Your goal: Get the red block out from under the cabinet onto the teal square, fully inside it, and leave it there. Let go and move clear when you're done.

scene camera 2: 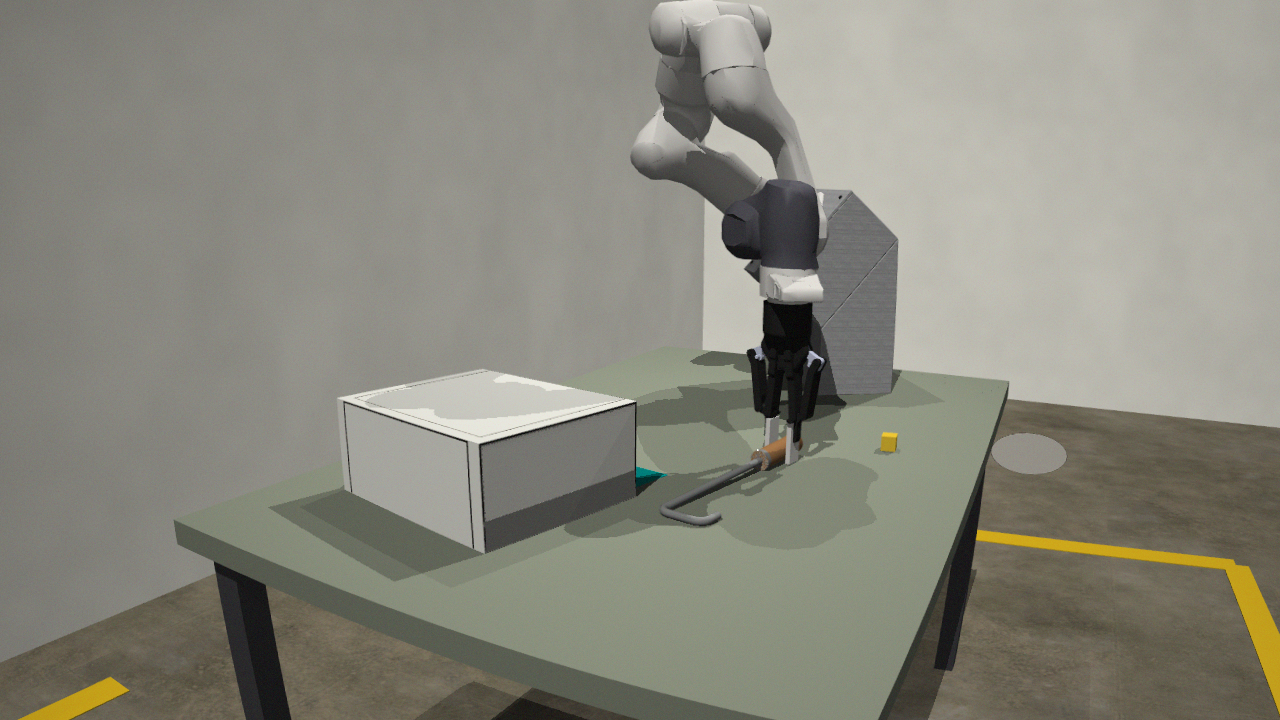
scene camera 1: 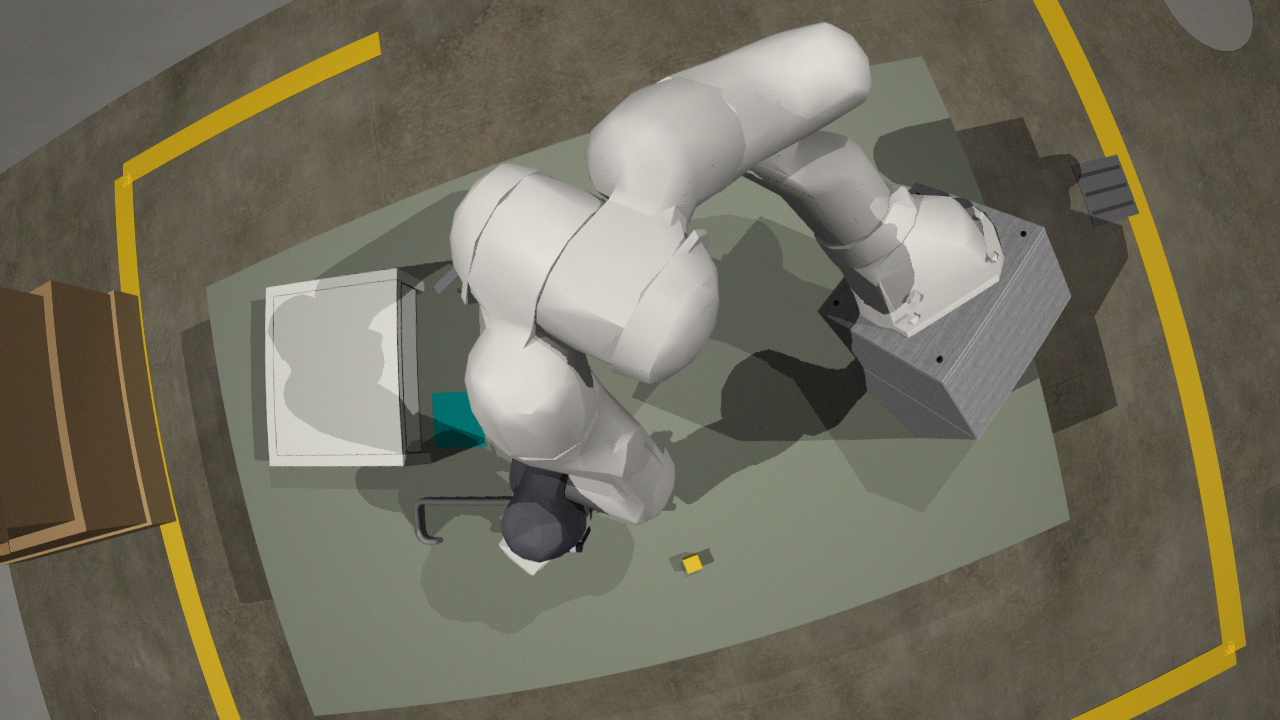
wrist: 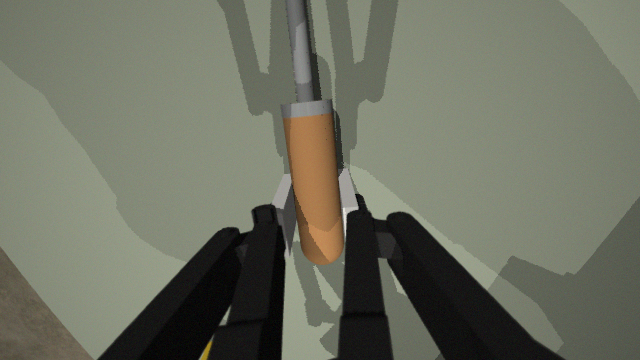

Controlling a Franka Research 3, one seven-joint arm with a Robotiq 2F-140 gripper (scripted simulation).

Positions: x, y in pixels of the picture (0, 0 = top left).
Scene:
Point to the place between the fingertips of the gripper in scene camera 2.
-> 781, 459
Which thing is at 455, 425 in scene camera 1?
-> A teal square.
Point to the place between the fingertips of the gripper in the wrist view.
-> At 317, 188

